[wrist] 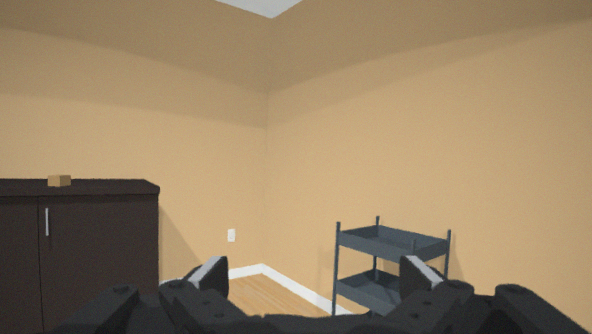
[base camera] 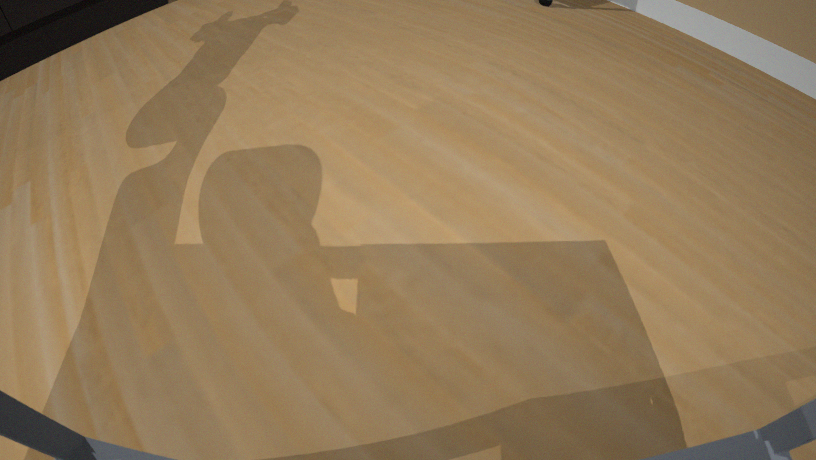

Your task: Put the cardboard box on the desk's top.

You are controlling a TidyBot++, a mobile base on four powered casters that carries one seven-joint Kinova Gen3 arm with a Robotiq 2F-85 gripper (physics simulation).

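Places are measured from the arm's base along level axes (x ahead, y left, z up), in centimetres.
Pixels of known places: gripper, between the fingertips: (wrist: 313,275).
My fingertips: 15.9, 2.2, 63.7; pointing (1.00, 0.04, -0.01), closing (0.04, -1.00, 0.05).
For each thing: its top centre in the pictures, then the offset to it from my fingertips, as dx, dy, dz. "pt": a spot on its surface instead. Level surfaces: height alone.
- small tan box, centre of its top: (wrist: 59,175) +123.9, +137.1, -6.9
- black caster, a spot on its surface: (base camera: 545,2) pt +112.9, -39.2, -101.8
- wooden floor, height of its surface: dz -103.4
A small tan box (wrist: 59,180), which looks like the cardboard box, sits on the top of a dark brown cabinet at the left in the wrist view. My gripper (wrist: 313,275) is open, with its two fingers wide apart at the bottom of the wrist view and nothing between them. The box is far beyond the gripper and to its left. The desk does not show in either view.
The dark cabinet (wrist: 100,240) (base camera: 34,42) stands at the left. A grey-blue cart (wrist: 337,260) with trays stands by the right wall; a black caster (base camera: 545,2) shows at the base view's top. White baseboard (base camera: 714,34) runs along the wall. The arm's shadow lies on the wooden floor (base camera: 457,142).
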